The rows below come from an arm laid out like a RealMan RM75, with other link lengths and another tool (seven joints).
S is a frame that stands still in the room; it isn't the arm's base.
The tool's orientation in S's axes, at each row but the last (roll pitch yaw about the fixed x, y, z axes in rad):
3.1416 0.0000 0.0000
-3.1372 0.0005 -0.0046
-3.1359 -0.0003 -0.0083
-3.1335 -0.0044 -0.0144
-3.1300 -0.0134 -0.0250
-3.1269 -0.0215 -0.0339
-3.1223 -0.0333 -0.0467
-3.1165 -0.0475 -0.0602
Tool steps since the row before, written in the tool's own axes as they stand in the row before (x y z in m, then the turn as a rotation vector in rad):
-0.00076 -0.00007 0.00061 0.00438 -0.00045 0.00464
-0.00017 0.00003 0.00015 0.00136 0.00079 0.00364
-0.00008 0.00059 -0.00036 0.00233 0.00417 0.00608
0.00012 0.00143 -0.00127 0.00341 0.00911 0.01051
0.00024 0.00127 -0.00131 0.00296 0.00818 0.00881
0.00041 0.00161 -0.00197 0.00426 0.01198 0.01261
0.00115 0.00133 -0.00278 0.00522 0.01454 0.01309
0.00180 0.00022 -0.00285 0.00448 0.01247 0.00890
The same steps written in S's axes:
-0.00076 0.00007 -0.00061 0.00438 0.00045 -0.00464
-0.00017 -0.00003 -0.00015 0.00135 -0.00078 -0.00364
-0.00009 -0.00059 0.00036 0.00230 -0.00415 -0.00610
0.00009 -0.00144 0.00126 0.00333 -0.00907 -0.01057
0.00019 -0.00129 0.00130 0.00288 -0.00815 -0.00886
0.00031 -0.00165 0.00195 0.00413 -0.01194 -0.01269
0.00099 -0.00143 0.00279 0.00499 -0.01453 -0.01319
0.00164 -0.00039 0.00293 0.00417 -0.01252 -0.00899

